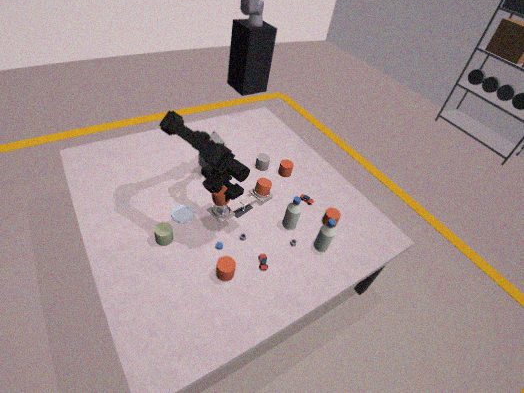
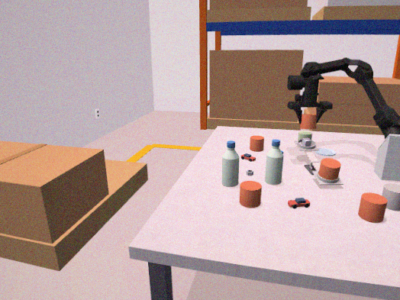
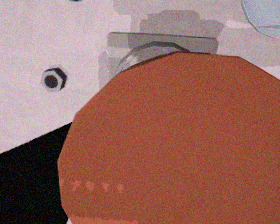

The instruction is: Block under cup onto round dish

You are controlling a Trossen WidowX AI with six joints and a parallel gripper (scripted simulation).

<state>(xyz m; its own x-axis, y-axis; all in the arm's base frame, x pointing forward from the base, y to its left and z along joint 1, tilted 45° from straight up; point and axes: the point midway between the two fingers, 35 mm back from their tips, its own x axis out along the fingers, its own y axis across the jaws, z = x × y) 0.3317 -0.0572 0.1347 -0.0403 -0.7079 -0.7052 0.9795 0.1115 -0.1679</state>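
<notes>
My gripper tip is now 10 mm to the right of the grey block and 80 mm above it. Also, from my gripper tip: small blue disc: 110 mm ahead, 60 mm to the right, 170 mm below; pale round dish: 120 mm behind, 110 mm to the right, 170 mm below; green cylinder: 40 mm behind, 250 mm to the right, 130 mm below.
</notes>
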